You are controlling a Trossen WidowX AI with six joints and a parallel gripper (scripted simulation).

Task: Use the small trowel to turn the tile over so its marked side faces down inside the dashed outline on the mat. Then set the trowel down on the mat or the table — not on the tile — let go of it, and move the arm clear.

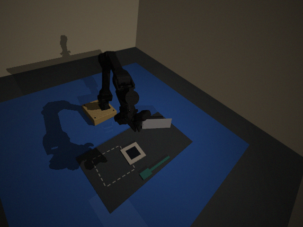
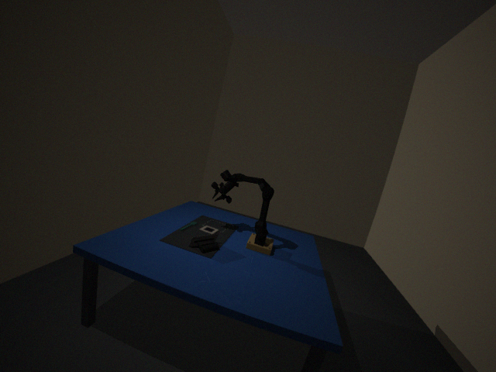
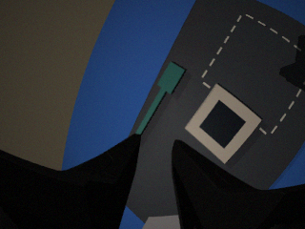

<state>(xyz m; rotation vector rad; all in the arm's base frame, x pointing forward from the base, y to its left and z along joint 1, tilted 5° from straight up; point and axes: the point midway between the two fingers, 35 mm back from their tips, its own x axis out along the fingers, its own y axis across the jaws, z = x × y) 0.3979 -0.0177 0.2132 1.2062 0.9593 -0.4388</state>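
Now: the trowel 24 cm to the left of my gripper tip, 21 cm below it and 16 cm behind it. Also, from my gripper tip: green long-handled tool 23 cm below, 12 cm ahead, 5 cm to the left; then square tile 23 cm below, 2 cm behind; then dark mat 25 cm below, 5 cm to the left, 2 cm behind.
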